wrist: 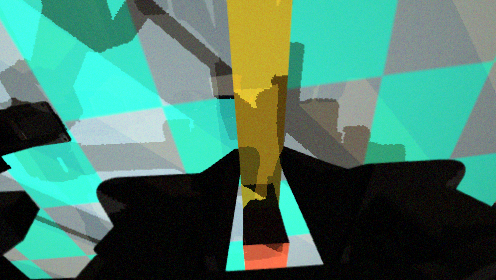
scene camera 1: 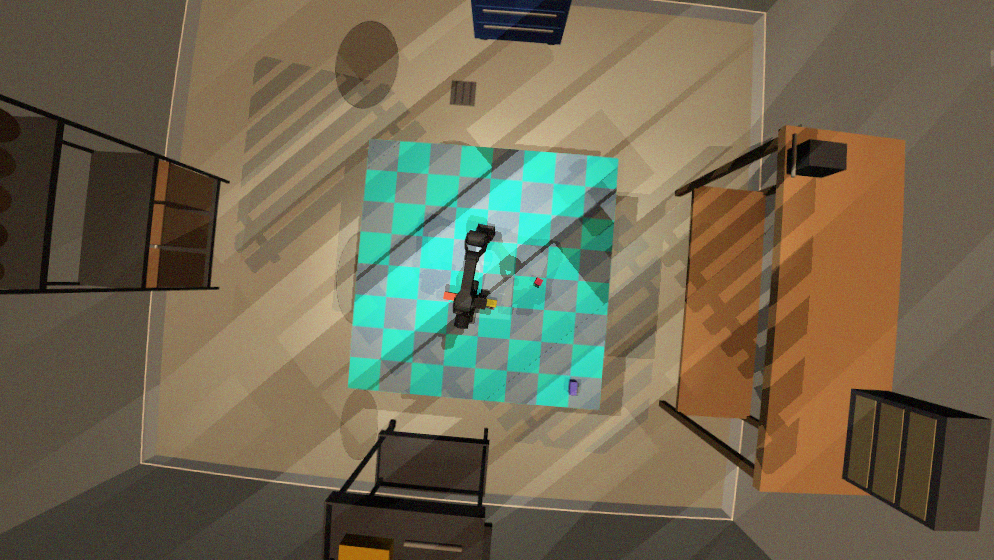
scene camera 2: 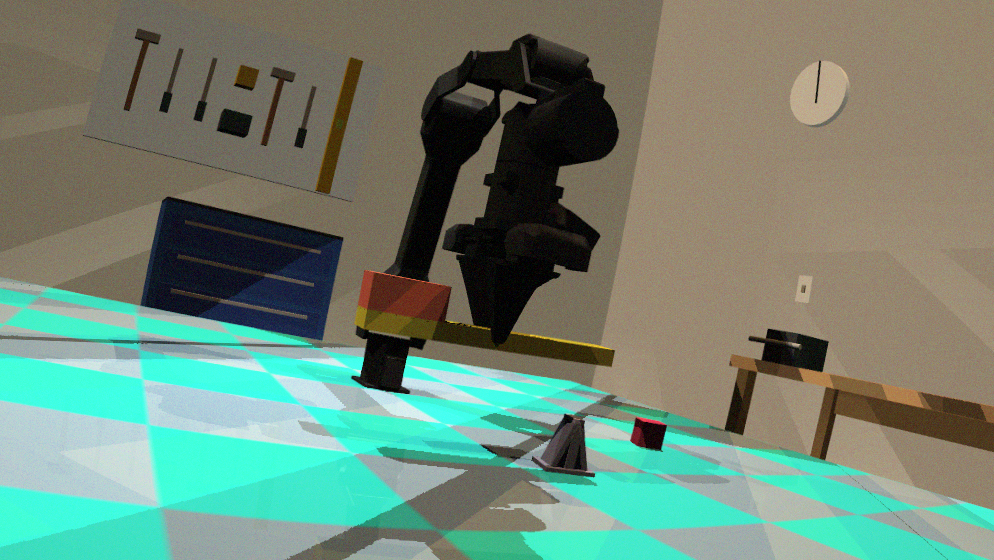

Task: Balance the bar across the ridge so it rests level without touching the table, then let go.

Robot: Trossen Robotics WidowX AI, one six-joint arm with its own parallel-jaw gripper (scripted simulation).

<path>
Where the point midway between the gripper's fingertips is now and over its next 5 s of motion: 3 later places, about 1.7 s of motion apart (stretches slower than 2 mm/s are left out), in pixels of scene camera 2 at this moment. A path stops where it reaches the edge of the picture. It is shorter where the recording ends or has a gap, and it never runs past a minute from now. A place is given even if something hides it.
My gripper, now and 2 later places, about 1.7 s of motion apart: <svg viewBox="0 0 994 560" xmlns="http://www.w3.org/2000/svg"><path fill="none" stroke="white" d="M489 339L609 385L602 409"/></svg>
</path>
